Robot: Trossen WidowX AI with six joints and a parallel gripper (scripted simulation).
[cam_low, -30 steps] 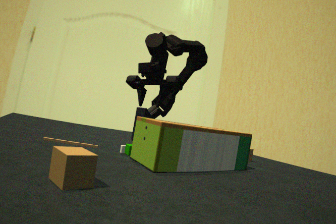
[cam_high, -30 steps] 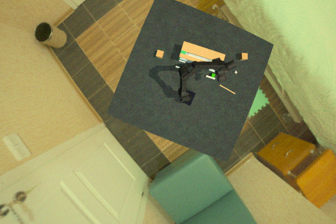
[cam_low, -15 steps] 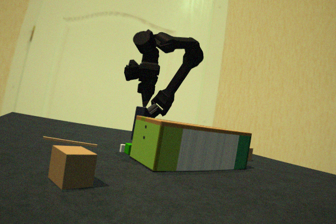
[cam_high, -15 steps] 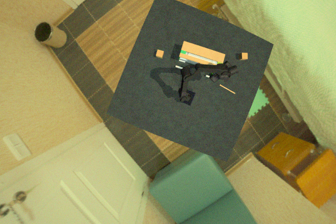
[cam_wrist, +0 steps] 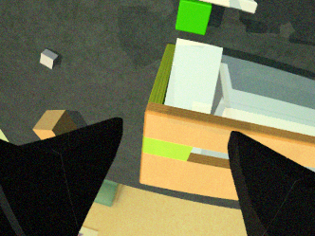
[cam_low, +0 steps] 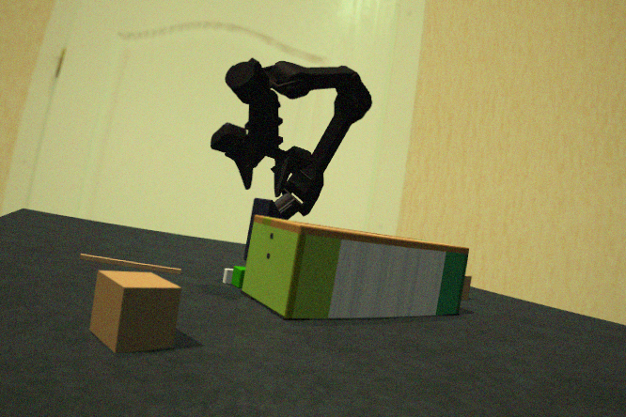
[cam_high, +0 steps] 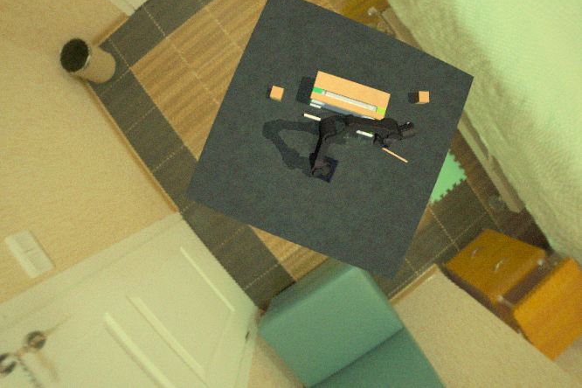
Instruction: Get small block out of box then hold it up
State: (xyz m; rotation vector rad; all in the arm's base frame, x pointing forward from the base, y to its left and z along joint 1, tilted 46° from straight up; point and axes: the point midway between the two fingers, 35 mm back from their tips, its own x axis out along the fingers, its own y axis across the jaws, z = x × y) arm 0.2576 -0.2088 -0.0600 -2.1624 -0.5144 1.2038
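Right now my gripper tip is 150 mm above the green block and 20 mm past it. Also, from my gripper tip: box: 170 mm to the left, 110 mm below, 70 mm ahead; then thin wooden stick: 180 mm to the right, 160 mm below, 100 mm behind.
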